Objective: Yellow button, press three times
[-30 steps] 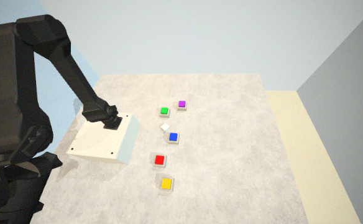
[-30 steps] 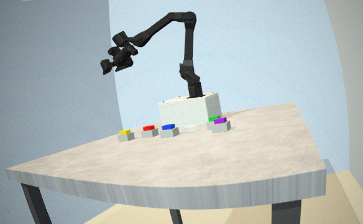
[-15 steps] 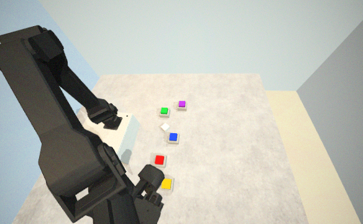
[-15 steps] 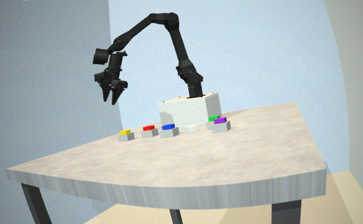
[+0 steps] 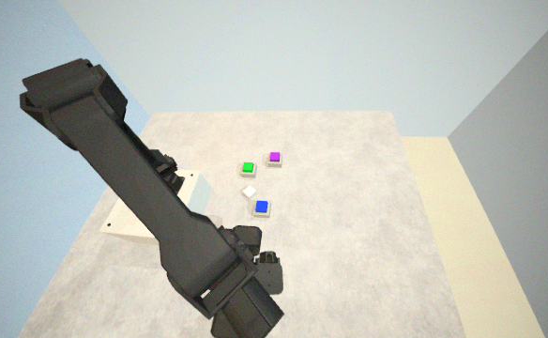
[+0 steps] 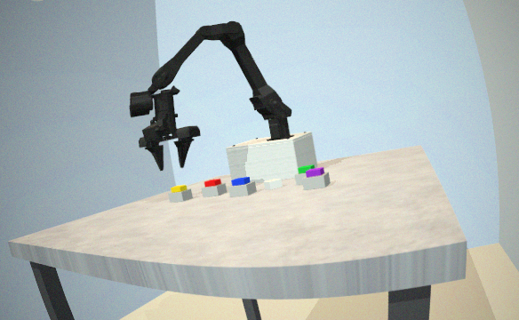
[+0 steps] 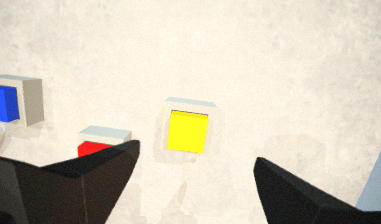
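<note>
Right now the yellow button is 10 mm behind my gripper tip, 10 mm to the left of it and 50 mm below it. From my gripper tip the other things lie so: red button: 50 mm behind, 90 mm to the left, 50 mm below; then blue button: 20 mm behind, 200 mm to the left, 50 mm below; then white block: 70 mm behind, 250 mm to the left, 80 mm below.
</note>
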